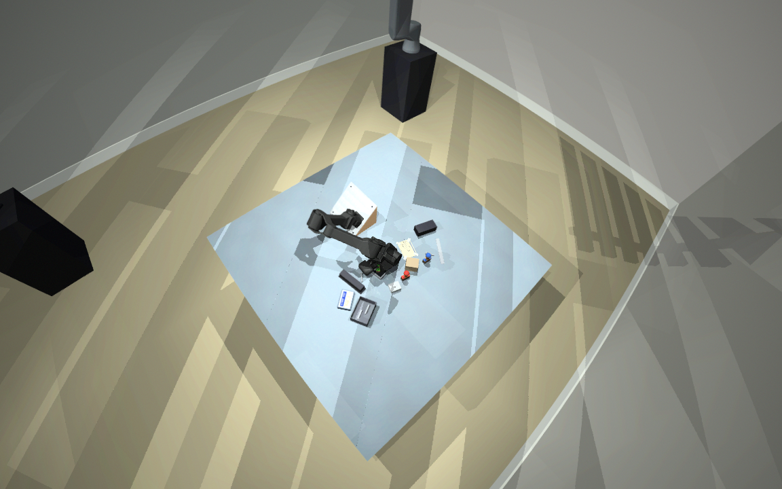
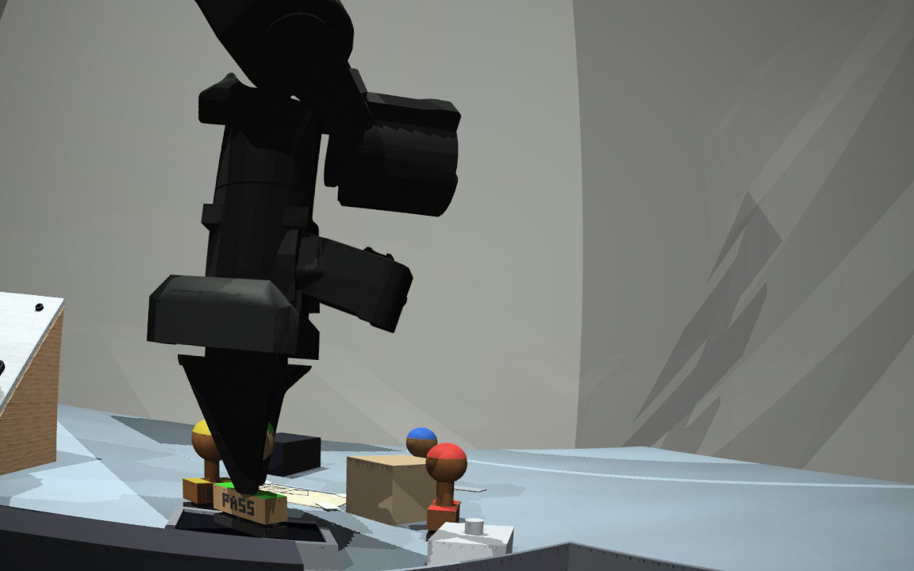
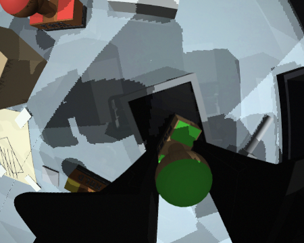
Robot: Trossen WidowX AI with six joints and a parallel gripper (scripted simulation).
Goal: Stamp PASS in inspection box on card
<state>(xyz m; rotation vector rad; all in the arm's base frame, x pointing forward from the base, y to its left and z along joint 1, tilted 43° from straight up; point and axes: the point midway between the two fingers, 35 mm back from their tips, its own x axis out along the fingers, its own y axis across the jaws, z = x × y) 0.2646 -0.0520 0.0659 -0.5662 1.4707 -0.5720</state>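
The green-edged stamp lies right at my gripper tip. The rest, counted from my gripper tip: grey block: 12 cm ahead, 2 cm below; yellow stamp: 9 cm to the left, 4 cm behind, 2 cm below; dark ink pad: 3 cm below.
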